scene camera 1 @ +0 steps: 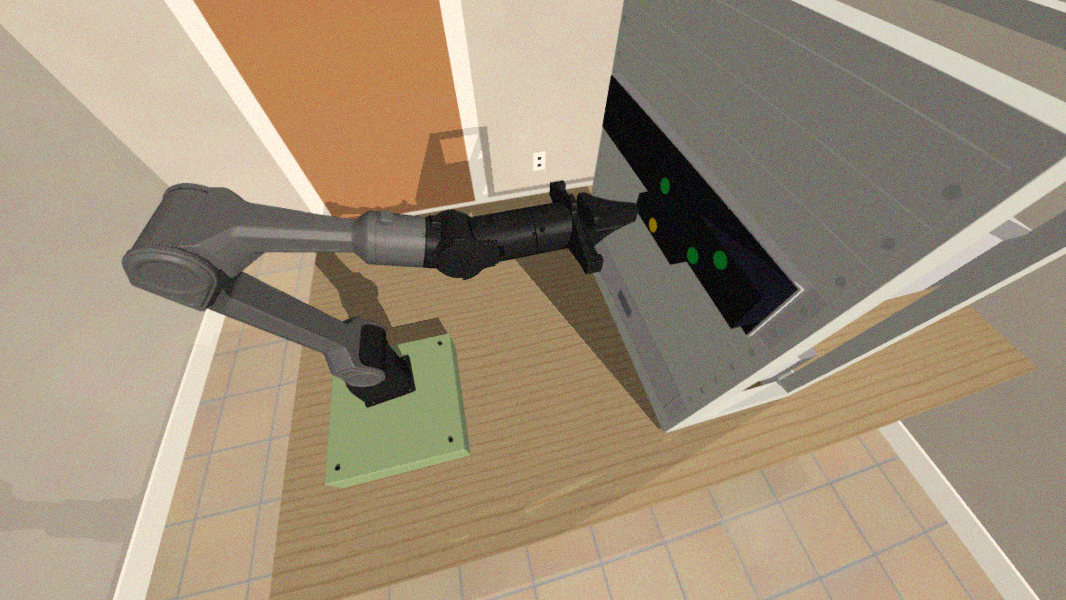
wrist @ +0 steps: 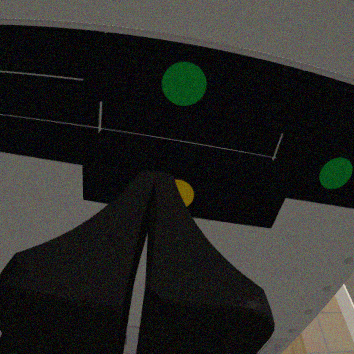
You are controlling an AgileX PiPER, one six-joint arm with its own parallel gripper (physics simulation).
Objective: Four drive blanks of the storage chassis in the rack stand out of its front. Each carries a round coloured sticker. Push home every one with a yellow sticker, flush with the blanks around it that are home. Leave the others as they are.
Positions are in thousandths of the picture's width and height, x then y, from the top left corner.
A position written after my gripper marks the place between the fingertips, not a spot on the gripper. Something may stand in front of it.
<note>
I see my gripper (scene camera 1: 595, 354) and a grey rack (scene camera 1: 772, 274).
The grey rack also shows in the wrist view (wrist: 758, 242). My gripper is seen too in the wrist view (wrist: 434, 541).
</note>
